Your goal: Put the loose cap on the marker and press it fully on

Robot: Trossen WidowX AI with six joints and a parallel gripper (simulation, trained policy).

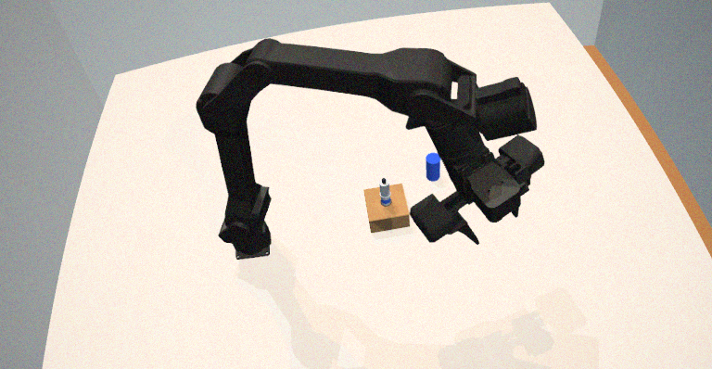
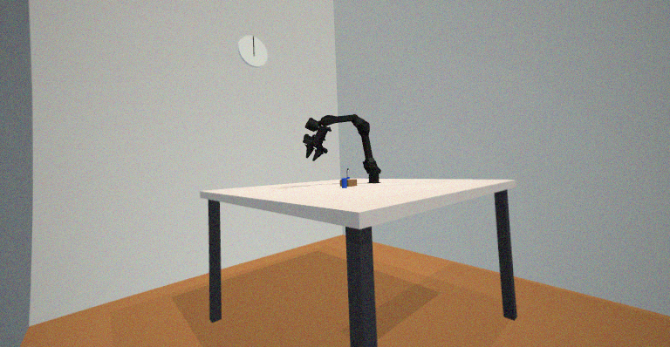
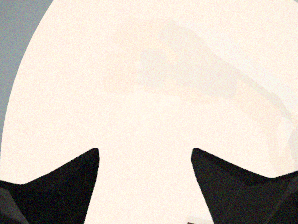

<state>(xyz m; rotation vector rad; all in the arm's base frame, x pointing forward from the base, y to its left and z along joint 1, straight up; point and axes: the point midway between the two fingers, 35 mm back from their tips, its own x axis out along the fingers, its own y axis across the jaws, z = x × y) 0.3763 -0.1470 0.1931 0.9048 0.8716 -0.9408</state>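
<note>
Now: gripper tip 240 mm to the right of the blue cap, 140 mm above it and 40 mm past it. The rest, counted from my gripper tip: tan holder block (170 mm to the left, 140 mm below, 140 mm behind); then grey marker (170 mm to the left, 140 mm behind, 90 mm below).
</note>
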